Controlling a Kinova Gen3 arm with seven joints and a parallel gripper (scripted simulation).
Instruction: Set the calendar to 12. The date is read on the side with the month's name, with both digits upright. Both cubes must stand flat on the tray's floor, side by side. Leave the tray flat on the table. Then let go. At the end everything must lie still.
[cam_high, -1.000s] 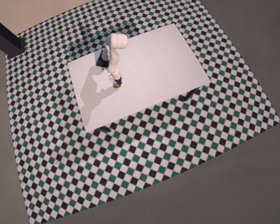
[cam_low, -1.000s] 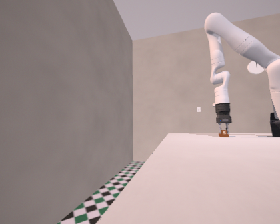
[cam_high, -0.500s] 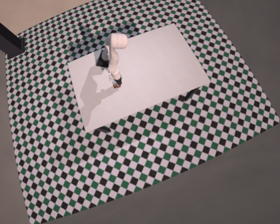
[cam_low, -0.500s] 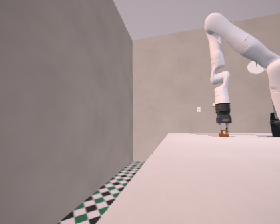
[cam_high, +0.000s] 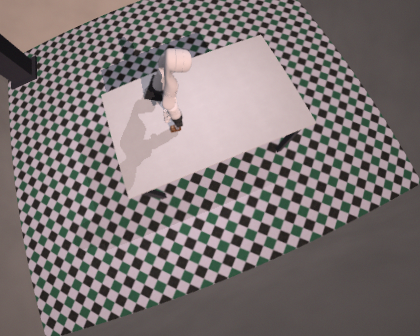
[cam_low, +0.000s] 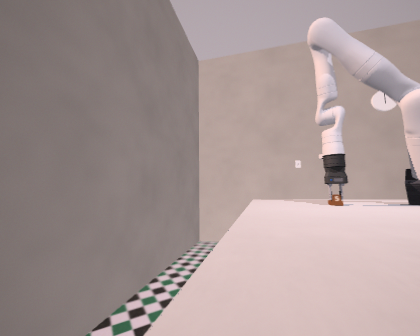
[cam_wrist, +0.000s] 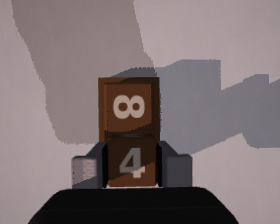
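My gripper is now 3 cm above the brown wooden tray and 2 cm to the left of it. The rest, counted from my hand: brown cube (1 cm below).
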